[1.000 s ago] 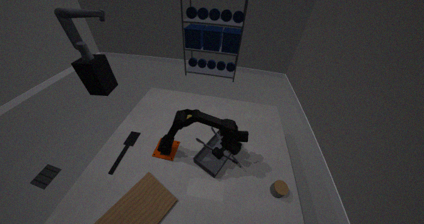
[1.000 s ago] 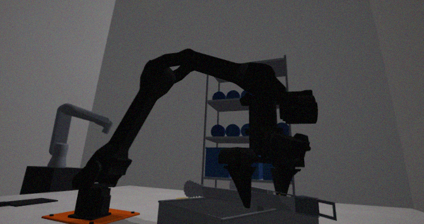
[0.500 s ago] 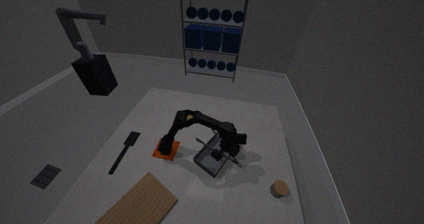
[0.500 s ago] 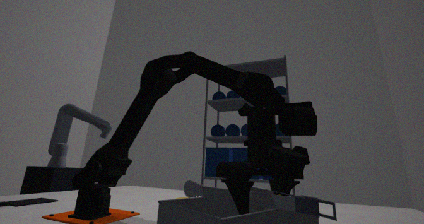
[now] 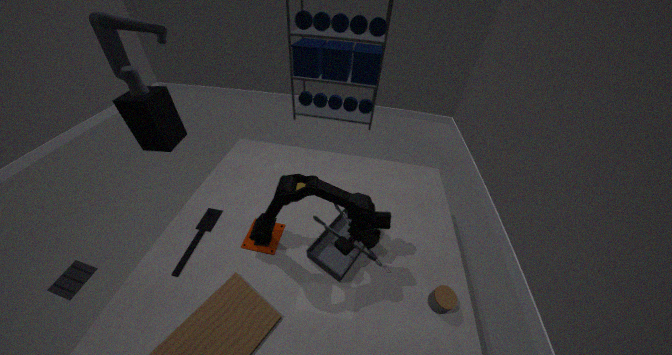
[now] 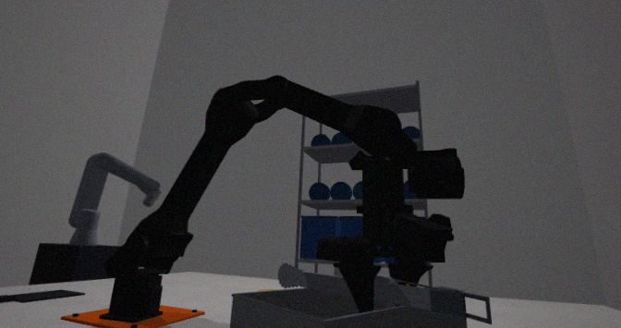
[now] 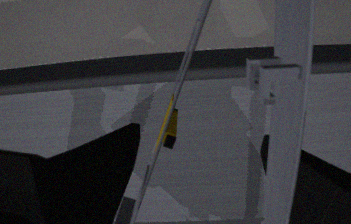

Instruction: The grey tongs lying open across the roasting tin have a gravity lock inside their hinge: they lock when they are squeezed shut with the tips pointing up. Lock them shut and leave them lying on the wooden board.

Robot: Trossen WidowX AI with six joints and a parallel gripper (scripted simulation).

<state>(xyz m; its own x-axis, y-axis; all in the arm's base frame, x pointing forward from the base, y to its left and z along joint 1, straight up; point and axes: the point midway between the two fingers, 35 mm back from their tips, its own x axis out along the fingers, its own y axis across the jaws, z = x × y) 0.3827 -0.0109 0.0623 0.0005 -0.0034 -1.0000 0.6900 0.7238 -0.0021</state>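
Right now the grey roasting tin is 30 mm behind my gripper tip and 30 mm to the left of it. From my gripper tip the other things lie so: yellow piece (30 mm ahead, 10 mm to the right, 40 mm above); then yellow disc (260 mm behind, 320 mm to the left, 20 mm below); then wooden board (450 mm behind, 360 mm to the right, 20 mm below).
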